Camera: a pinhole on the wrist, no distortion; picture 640 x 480 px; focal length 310.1 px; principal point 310.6 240.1 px. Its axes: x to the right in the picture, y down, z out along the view. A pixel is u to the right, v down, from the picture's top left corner.
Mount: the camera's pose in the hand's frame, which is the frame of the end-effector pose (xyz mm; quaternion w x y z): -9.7 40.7 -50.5 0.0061 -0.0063 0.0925 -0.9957
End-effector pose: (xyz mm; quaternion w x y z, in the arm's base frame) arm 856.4 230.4 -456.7 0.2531 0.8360 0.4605 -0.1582
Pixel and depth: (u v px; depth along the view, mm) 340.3 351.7 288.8
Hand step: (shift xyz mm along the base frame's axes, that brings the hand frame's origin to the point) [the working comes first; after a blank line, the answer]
In the camera's frame: 27.7 103.9 288.8

-121.4 -92.8 -192.1
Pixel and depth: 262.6 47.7 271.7
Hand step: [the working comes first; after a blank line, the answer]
In the camera's frame: -42.1 -168.6 271.7

143.6 -187.2 -176.6
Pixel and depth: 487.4 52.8 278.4
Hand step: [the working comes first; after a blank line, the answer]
In the camera's frame: 158.7 -168.2 278.4

34.1 -328.7 -85.2
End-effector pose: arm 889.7 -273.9 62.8 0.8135 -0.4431 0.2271 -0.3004
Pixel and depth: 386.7 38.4 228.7
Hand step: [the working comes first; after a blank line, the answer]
In the camera's frame: 56.1 -148.8 228.7

124.0 224.1 -14.9
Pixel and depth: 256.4 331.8 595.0
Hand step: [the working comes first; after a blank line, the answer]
In the camera's frame: -104.0 175.9 595.0

323.9 118.0 447.7
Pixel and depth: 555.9 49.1 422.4
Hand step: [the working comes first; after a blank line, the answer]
In the camera's frame: 334.1 -260.2 422.4

82.1 570.0 61.5
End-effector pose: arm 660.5 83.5 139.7 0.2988 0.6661 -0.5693 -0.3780
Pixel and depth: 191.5 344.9 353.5
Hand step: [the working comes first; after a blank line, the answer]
In the camera's frame: -135.8 119.5 353.5

-147.4 -97.0 -284.0
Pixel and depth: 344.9 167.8 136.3
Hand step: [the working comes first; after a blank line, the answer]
In the camera's frame: 15.1 -31.8 136.3

-101.9 17.7 -5.5
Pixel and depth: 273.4 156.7 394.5
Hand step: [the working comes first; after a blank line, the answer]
In the camera's frame: -47.3 -106.1 394.5

-336.7 -42.3 -137.2
